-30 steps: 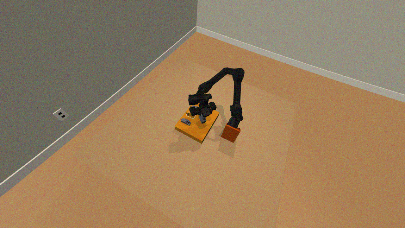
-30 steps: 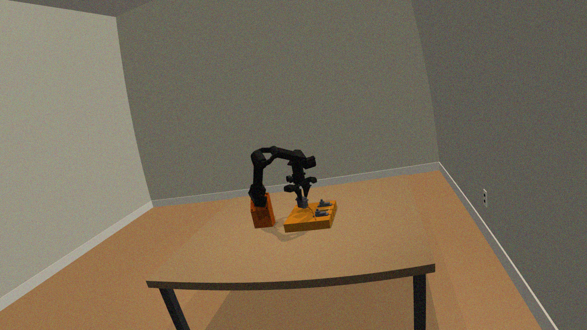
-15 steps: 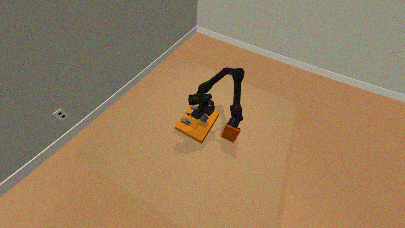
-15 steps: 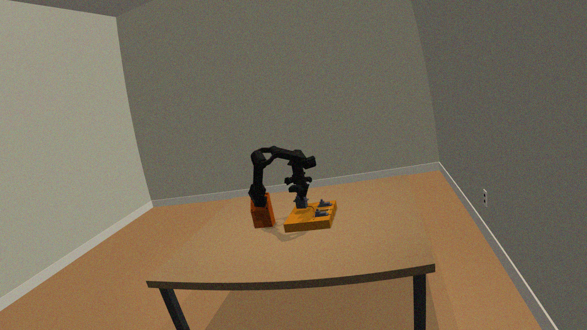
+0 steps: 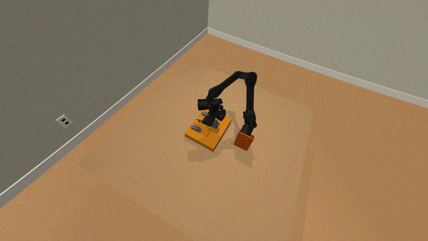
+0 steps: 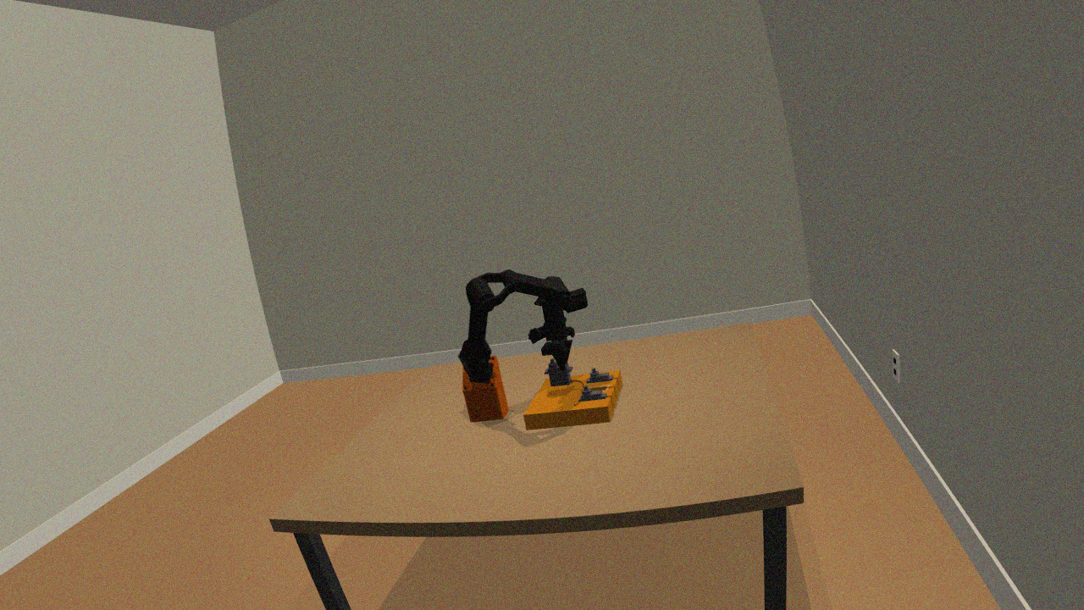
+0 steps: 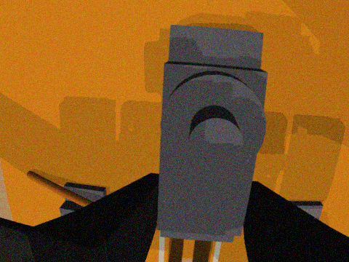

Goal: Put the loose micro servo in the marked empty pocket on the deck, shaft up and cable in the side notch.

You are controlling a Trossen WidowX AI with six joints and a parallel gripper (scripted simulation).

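Now: gripper tip 20 mm past the orange deck and 100 mm above it.
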